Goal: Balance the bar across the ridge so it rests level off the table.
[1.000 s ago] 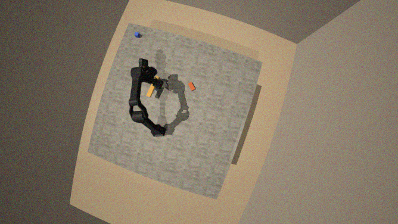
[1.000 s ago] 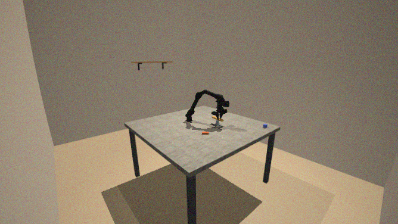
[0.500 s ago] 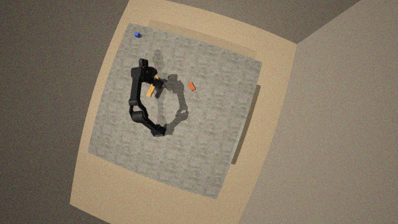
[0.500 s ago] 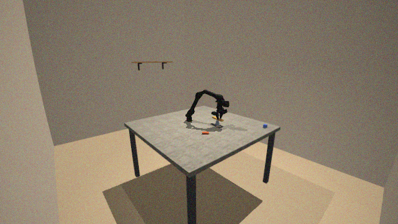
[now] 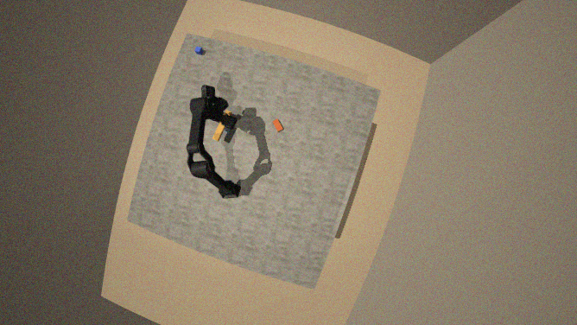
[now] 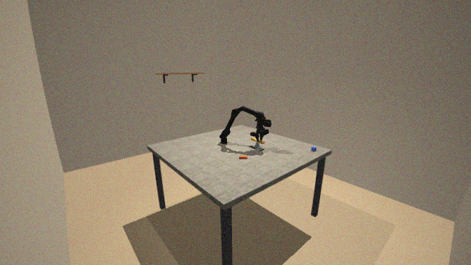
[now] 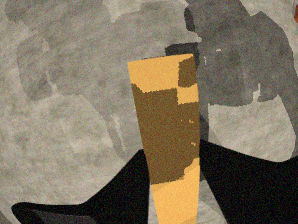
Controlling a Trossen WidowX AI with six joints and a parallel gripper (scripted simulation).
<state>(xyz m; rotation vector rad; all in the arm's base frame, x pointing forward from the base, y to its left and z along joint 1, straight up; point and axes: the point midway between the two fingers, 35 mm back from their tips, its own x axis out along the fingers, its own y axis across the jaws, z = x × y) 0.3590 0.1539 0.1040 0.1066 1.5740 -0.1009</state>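
Now: gripper tip 30 mm past the yellow-orange bar. From my gripper tip the other things lie so: orange ridge block 280 mm to the right, 80 mm ahead, 60 mm below; small blue cube 380 mm ahead, 350 mm to the left, 50 mm below.
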